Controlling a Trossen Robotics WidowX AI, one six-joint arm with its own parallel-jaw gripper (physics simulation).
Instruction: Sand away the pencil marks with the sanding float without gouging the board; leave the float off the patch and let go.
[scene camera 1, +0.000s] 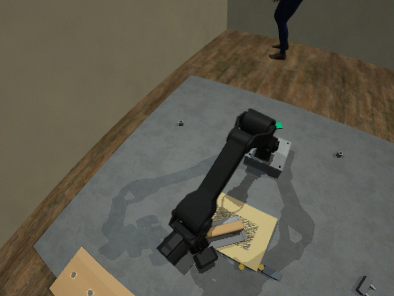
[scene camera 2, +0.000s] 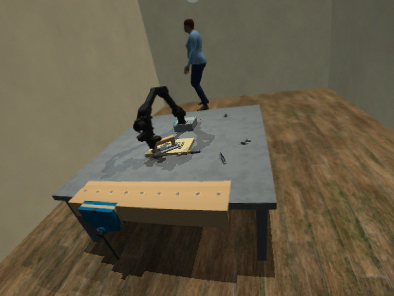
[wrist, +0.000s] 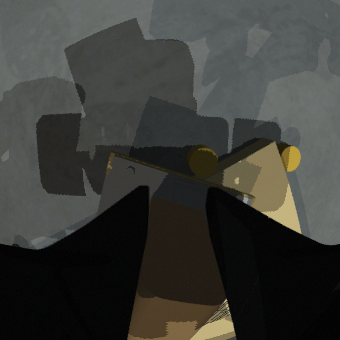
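Note:
The sanding float, with a tan wooden handle and a grey metal plate, lies over the left part of the pale yellow board. In the wrist view the plate's front edge reaches past the board's edge. My gripper is shut on the float's handle, low over the board's left side. Dark pencil marks show on the board, to the right of the float and along its far side in scene camera 1. The float and arm hide part of the board.
Yellow knobs and a dark bar sit at the board's near edge. A wooden beam with a blue vise runs along the table's front. A small dark tool lies right of the board.

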